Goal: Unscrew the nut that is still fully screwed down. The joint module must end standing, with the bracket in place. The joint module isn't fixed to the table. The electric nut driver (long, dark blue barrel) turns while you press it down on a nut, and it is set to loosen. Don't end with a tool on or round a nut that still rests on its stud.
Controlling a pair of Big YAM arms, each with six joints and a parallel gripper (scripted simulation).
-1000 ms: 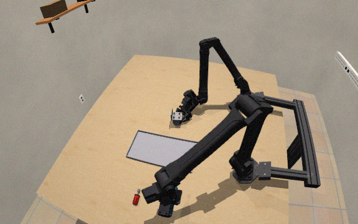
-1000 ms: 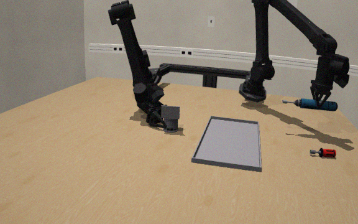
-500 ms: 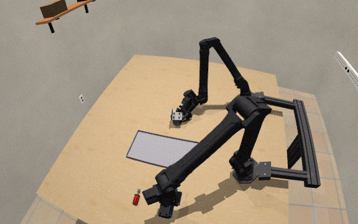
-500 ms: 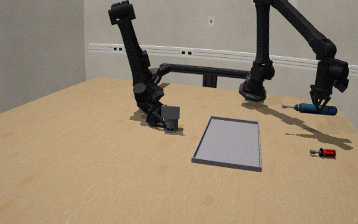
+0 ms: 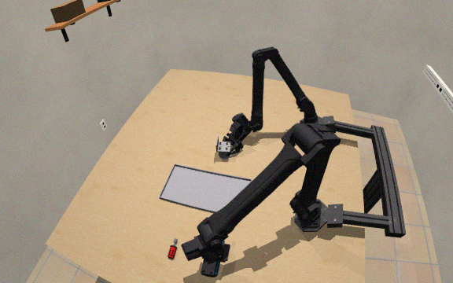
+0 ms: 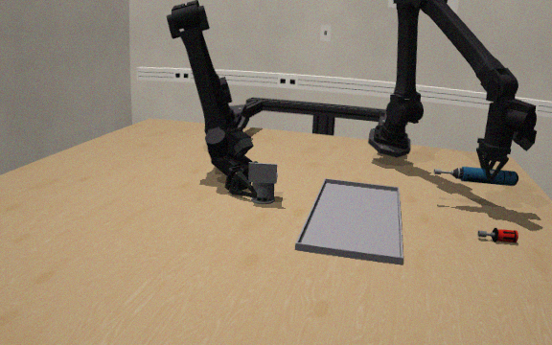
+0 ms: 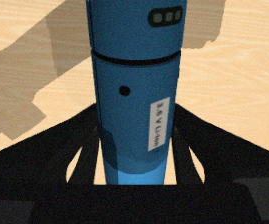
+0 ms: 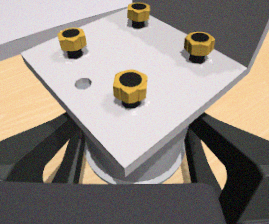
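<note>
The grey bracket is 50 mm above my right hand. The rest, counted from my right hand: shallow grey tray: 250 mm to the left, 40 mm ahead, 20 mm below; then small red-handled screwdriver: 590 mm to the left, 90 mm ahead, 10 mm below.
</note>
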